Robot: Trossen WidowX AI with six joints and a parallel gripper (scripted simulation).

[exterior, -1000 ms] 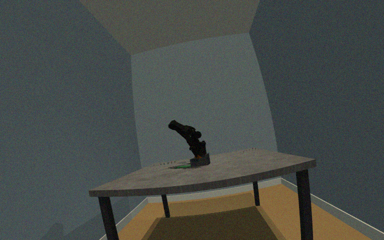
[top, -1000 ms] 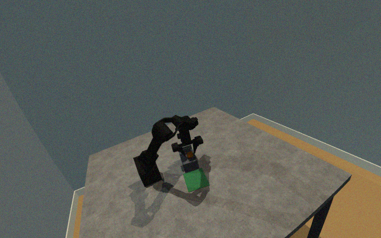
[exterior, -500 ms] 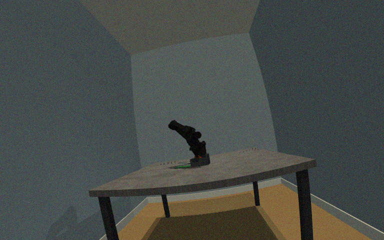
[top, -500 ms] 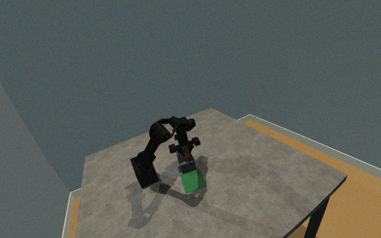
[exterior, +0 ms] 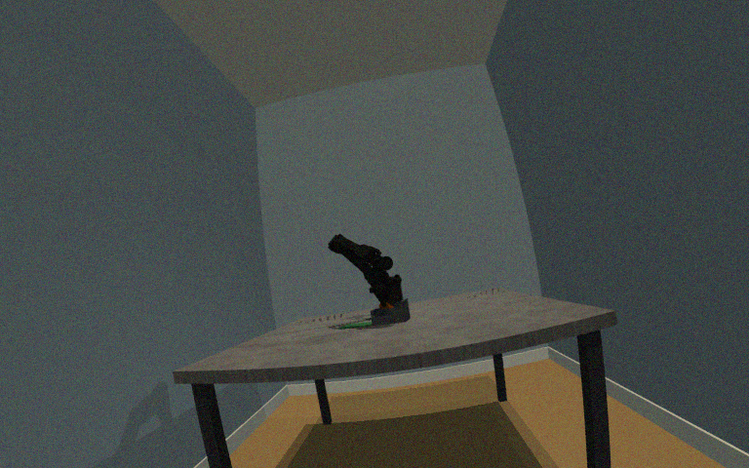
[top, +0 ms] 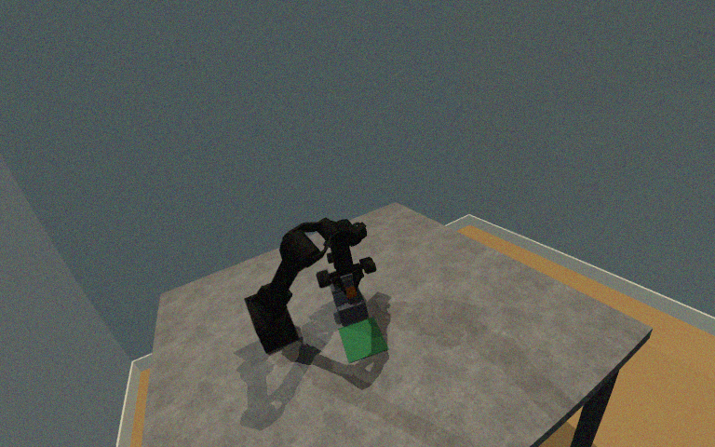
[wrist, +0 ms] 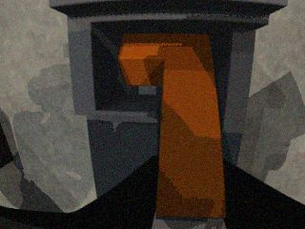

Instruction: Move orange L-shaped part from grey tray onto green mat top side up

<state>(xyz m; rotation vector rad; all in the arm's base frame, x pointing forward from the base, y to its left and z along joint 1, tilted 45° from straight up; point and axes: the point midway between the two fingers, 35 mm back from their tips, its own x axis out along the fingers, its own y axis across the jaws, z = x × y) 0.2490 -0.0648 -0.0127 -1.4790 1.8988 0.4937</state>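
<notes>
My gripper tip is now 130 mm to the left of the green mat, 80 mm above it and 50 mm past it. Round my gripper tip: orange part (40 mm to the left, 30 mm below).
</notes>
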